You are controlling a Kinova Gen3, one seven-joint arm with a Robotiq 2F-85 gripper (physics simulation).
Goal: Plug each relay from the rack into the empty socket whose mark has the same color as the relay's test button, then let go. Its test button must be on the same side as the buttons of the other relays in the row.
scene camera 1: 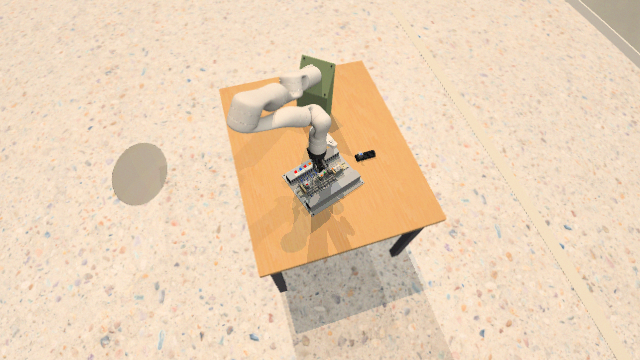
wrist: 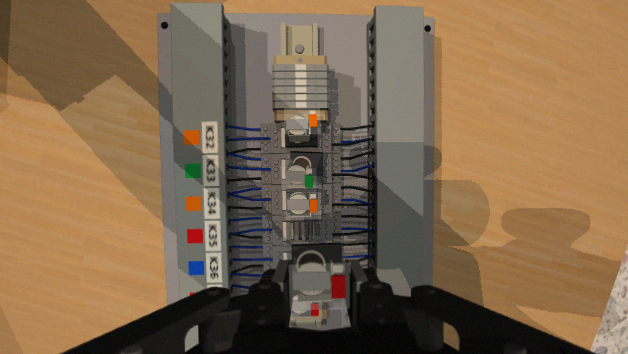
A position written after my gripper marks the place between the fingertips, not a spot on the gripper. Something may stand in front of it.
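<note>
There is my gripper, visible to me at [wrist: 318,277]. I can also see a grey panel [wrist: 254,39].
</note>
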